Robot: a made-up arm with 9 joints.
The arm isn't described. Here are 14 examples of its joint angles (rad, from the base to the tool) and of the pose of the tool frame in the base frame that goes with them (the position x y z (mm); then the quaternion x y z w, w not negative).
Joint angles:
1: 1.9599 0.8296 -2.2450 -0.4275 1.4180 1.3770 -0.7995 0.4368 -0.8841
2: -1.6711 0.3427 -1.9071 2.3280 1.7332 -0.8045 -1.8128 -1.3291 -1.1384
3: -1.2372 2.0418 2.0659 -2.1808 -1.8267 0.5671 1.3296 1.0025 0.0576
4: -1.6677 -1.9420 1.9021 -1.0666 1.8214 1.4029 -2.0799 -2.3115 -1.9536
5: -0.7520 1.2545 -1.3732 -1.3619 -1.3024 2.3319 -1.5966 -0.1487 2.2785
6: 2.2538 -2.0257 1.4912 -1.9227 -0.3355 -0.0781 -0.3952 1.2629 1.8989
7: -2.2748 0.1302 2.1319 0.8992 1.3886 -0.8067 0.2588 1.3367 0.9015
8: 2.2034 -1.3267 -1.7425 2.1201 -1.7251 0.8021 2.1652 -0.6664 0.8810
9: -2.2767 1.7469 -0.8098 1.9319 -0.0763 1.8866 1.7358 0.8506 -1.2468
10: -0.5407 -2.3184 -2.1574 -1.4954 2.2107 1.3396 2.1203 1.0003 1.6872
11: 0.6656 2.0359 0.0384 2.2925 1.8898 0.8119 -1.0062 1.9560 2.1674
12: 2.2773 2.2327 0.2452 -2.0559 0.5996 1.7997 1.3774 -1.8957 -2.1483
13: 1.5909 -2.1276 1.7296 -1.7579 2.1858 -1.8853 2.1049 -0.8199 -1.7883
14: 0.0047 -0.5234 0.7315 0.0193 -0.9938 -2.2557 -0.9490 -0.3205 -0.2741
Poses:
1: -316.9 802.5 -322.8 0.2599 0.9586 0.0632 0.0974
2: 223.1 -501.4 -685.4 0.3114 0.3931 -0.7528 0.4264
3: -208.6 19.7 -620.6 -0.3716 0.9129 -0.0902 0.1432
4: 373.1 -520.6 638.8 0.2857 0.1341 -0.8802 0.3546
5: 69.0 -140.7 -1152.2 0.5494 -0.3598 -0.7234 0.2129
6: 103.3 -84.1 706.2 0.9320 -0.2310 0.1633 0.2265
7: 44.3 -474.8 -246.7 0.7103 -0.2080 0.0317 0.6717
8: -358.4 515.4 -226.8 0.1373 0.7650 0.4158 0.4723
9: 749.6 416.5 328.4 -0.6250 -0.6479 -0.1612 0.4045
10: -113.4 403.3 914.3 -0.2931 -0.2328 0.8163 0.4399
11: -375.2 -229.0 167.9 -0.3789 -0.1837 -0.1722 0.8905
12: -73.4 -305.6 -465.6 -0.2175 -0.8513 0.4618 0.1212
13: -306.9 65.0 469.4 -0.0712 0.8135 0.2325 0.5282
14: 676.9 425.7 -596.0 -0.6508 -0.6454 0.3539 0.1863
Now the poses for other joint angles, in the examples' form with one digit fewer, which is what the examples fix.
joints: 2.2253 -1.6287 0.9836 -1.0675 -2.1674 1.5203 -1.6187 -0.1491 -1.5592
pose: 140 354 1107 -0.464 -0.632 -0.196 0.589
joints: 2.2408 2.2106 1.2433 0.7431 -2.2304 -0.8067 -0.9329 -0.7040 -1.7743
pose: 23 -762 -405 -0.635 0.240 0.556 0.479
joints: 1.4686 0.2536 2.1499 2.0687 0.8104 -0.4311 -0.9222 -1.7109 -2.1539
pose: 57 748 -284 -0.341 -0.479 0.447 0.674
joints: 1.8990 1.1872 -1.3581 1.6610 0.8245 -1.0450 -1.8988 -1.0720 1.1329
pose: 174 -352 -569 0.637 0.167 -0.153 0.737
